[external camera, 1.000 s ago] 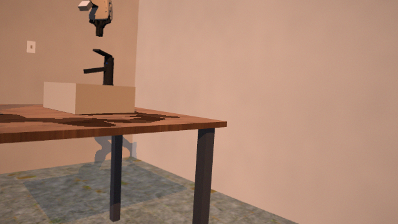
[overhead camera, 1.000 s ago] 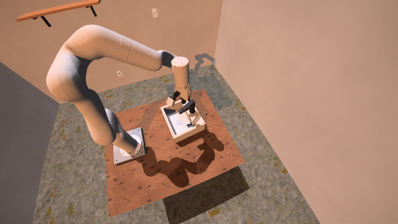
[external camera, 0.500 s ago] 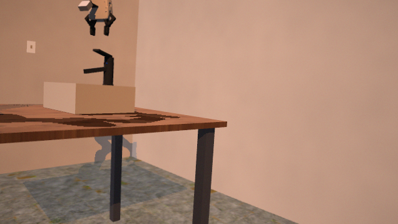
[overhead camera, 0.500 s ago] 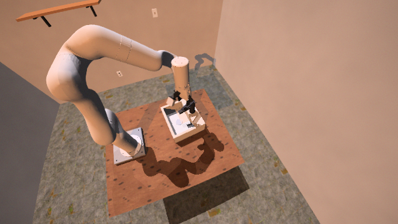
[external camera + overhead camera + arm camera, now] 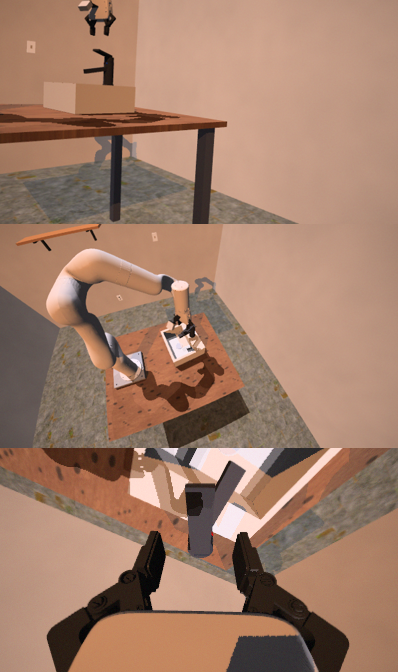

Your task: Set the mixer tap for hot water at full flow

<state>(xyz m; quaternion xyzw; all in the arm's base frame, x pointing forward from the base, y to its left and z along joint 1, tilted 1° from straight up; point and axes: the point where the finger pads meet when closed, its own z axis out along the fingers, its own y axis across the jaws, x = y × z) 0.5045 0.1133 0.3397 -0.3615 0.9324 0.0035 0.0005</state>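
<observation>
Right now my hand is 90 mm above the lever, 30 mm short of it and 20 mm to the right of it. Round my hand: sink basin 330 mm below, 40 mm behind, 30 mm to the left.
</observation>
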